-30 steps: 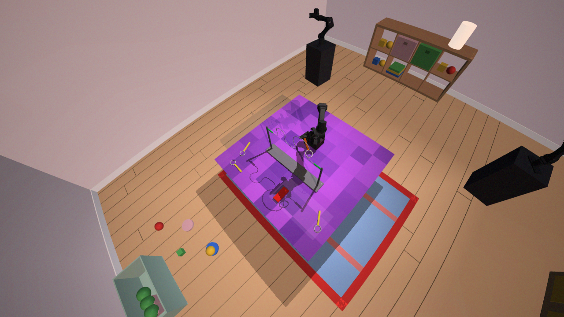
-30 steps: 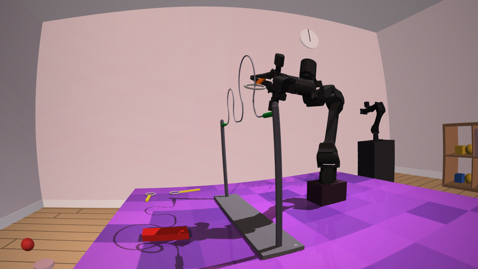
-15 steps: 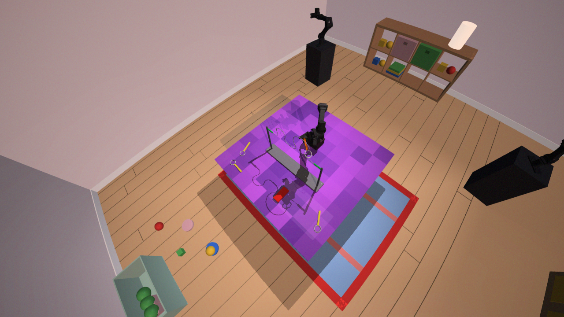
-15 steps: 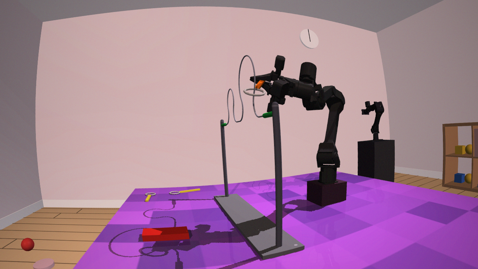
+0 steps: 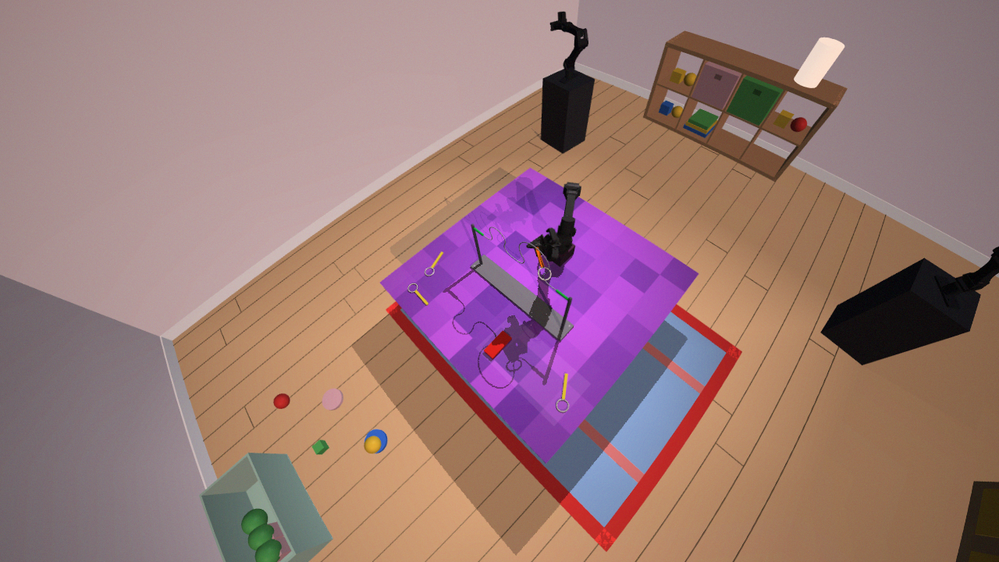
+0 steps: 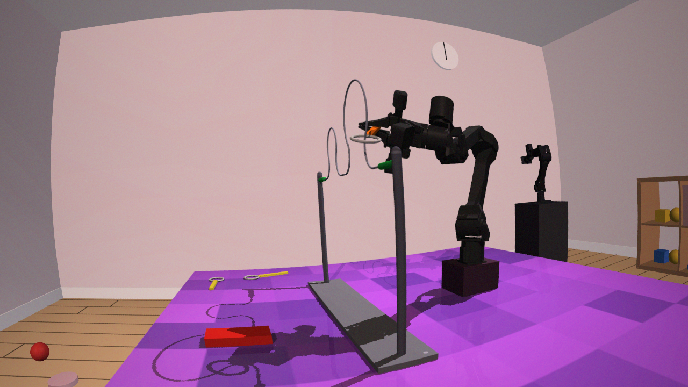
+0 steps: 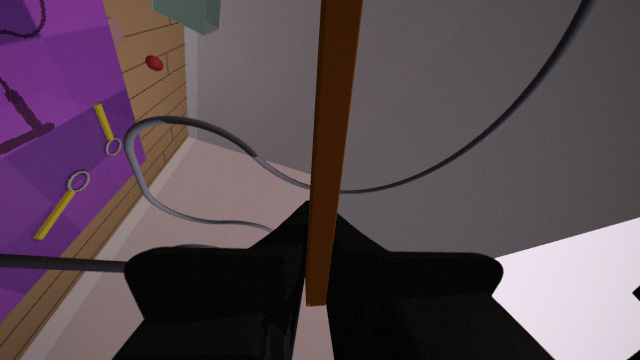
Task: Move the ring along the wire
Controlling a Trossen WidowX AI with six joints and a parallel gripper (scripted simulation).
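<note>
Right now my gripper tip is 9 cm to the right of the ring with orange handle and 4 cm above it. Round my gripper tip: red block: 43 cm below, 30 cm ahead, 12 cm to the left.
</note>
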